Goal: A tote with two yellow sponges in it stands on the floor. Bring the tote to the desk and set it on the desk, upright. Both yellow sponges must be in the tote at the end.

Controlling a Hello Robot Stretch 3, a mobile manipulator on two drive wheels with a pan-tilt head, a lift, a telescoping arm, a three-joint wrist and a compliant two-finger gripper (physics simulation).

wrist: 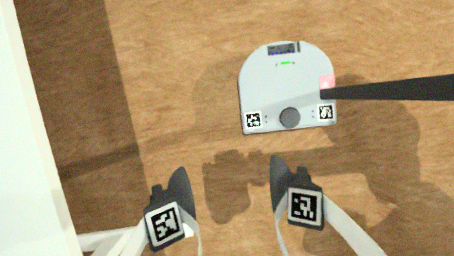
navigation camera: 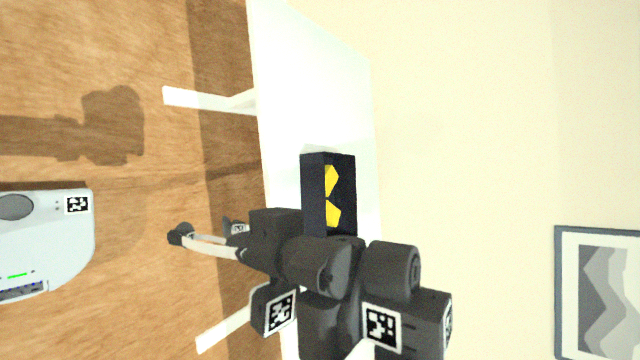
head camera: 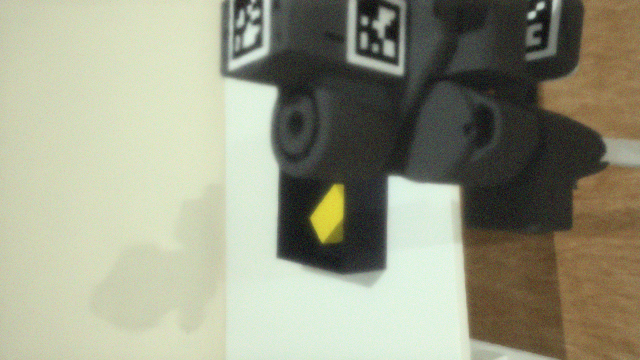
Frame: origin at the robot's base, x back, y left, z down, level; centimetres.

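Seen in the pictures: gripper, between the fingertips: (navigation camera: 201,229) (head camera: 626,167); robot's base, origin of its link: (navigation camera: 13,206).
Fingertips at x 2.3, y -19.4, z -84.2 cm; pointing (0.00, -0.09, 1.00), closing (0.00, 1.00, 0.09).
Observation:
Offsets run from my fingertips to a thing's top centre. Level surfaces: height alone.
The black tote @[dx -1.0, dy -48.9, dz +2.2 cm] (head camera: 365,245) (navigation camera: 312,195) stands upright on the white desk @[dz +12.2 cm] (head camera: 345,325) (navigation camera: 315,75) (wrist: 22,200). One yellow sponge @[dx -7.0, dy -49.5, dz +7.4 cm] (head camera: 327,215) (navigation camera: 331,180) shows inside it. A second yellow sponge @[dx +4.9, dy -50.1, dz +7.4 cm] (navigation camera: 332,214) lies beside it in the tote; the wrist hides this one in the head view. Part of the tote is hidden behind the wrist in the head and navigation views. My gripper (navigation camera: 209,231) (wrist: 229,180) is open and empty, its fingers apart and pointing out past the desk's front edge above the floor. The tote does not show in the wrist view.
My light grey base (navigation camera: 45,240) (wrist: 285,90) stands on the wooden floor @[dz +84.2 cm] (navigation camera: 140,310) (wrist: 165,30) in front of the desk. A dark mast (wrist: 395,89) rises from it. White desk legs (navigation camera: 205,100) reach towards the base side. A cream wall (head camera: 100,125) (navigation camera: 460,125) with a framed picture (navigation camera: 600,300) stands behind the desk.

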